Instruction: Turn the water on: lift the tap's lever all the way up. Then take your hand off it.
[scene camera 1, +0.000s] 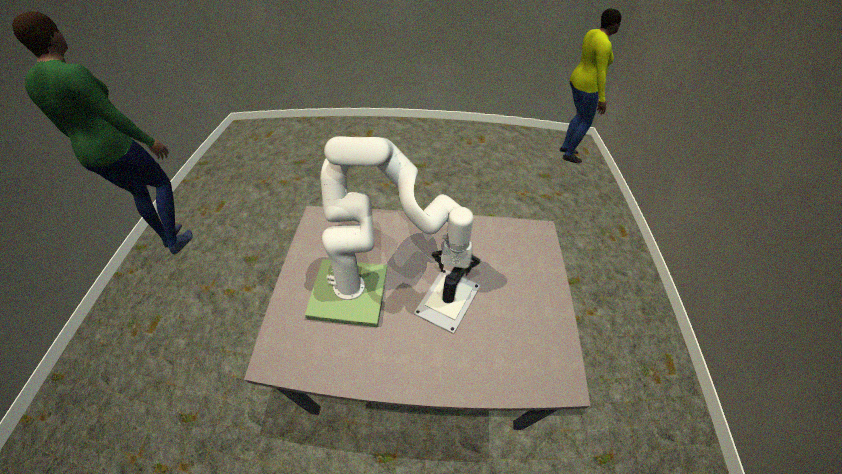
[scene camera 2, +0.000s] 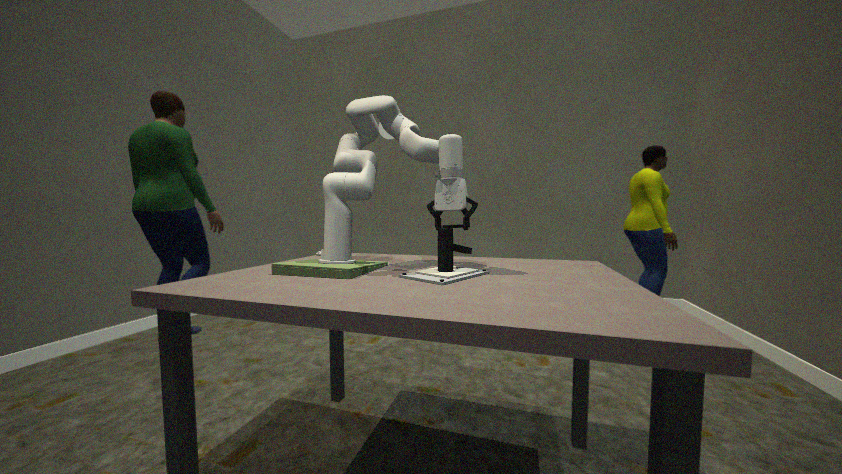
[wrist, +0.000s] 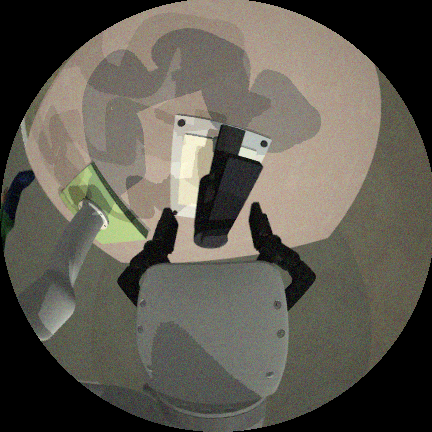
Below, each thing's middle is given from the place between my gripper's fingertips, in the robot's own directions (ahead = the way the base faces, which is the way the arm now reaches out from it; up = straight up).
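Base plate (scene camera 1: 428, 314), measured from my hand: 40 mm to the right, 10 mm behind, 130 mm below. The black lever (wrist: 238, 174) is right at my hand.
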